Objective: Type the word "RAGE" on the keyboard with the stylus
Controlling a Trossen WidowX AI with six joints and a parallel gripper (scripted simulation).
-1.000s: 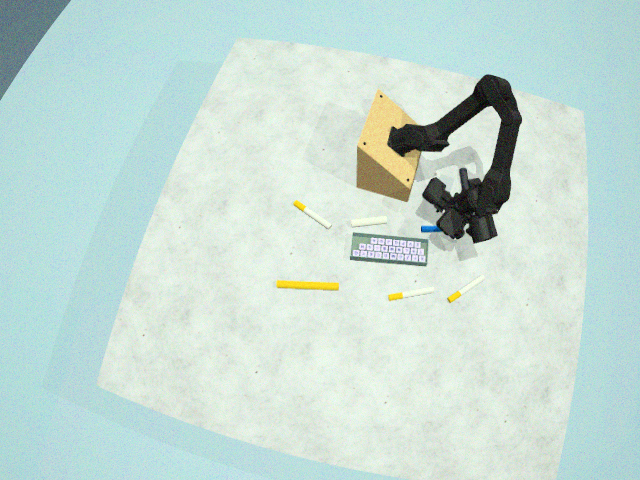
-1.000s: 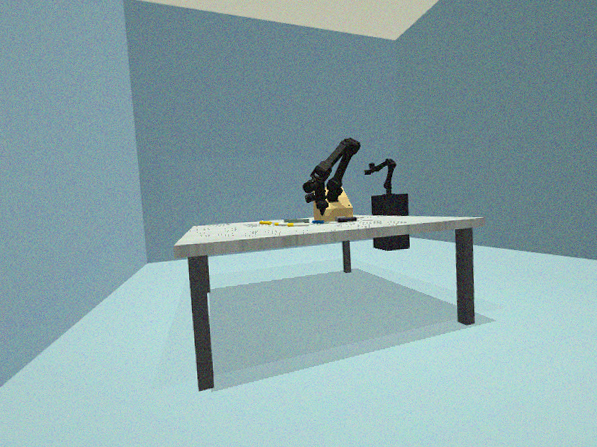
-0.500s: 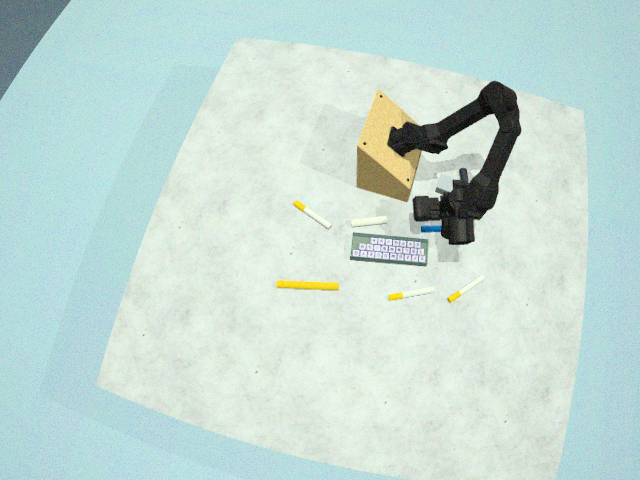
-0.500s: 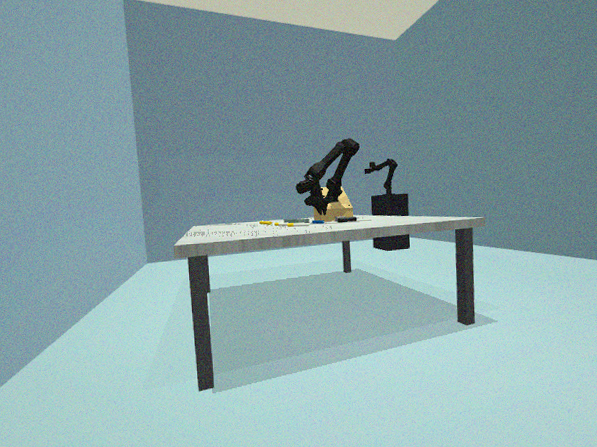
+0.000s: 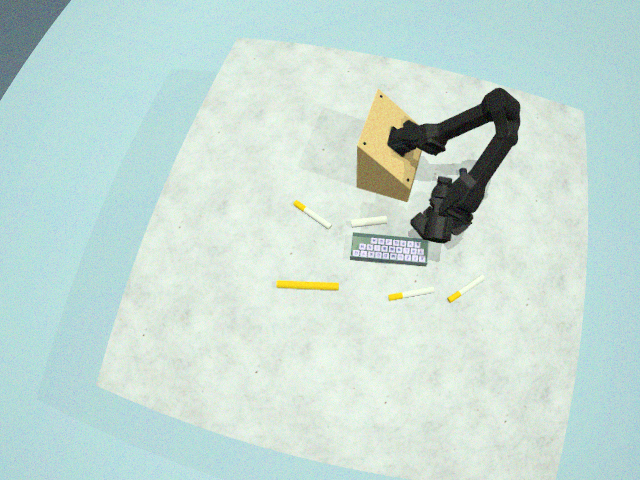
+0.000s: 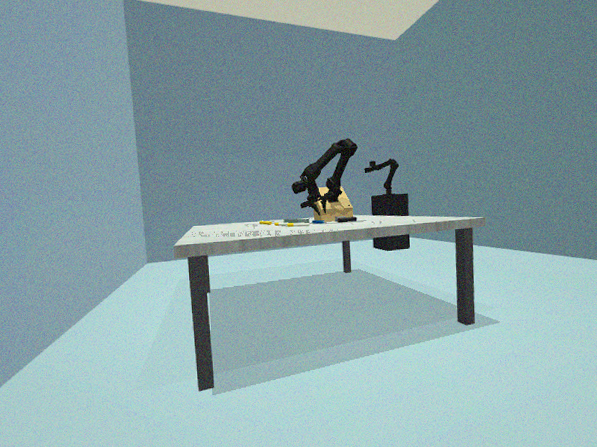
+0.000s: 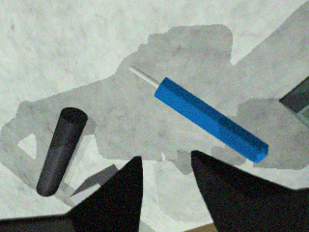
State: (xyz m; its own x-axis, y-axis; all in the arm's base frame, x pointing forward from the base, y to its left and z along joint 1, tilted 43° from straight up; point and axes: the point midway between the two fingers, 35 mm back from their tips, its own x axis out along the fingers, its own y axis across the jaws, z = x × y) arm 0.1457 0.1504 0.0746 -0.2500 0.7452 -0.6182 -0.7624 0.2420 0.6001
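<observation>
Right now the blue stylus is 40 mm below my gripper tip, 20 mm to the left of it and 20 mm ahead of it. Round my gripper tip: white cylinder 190 mm to the right, 60 mm ahead, 40 mm below; then dark cylinder 120 mm behind, 50 mm to the left, 40 mm below; then white stylus tip 60 mm to the left, 40 mm below, 10 mm ahead.
</observation>
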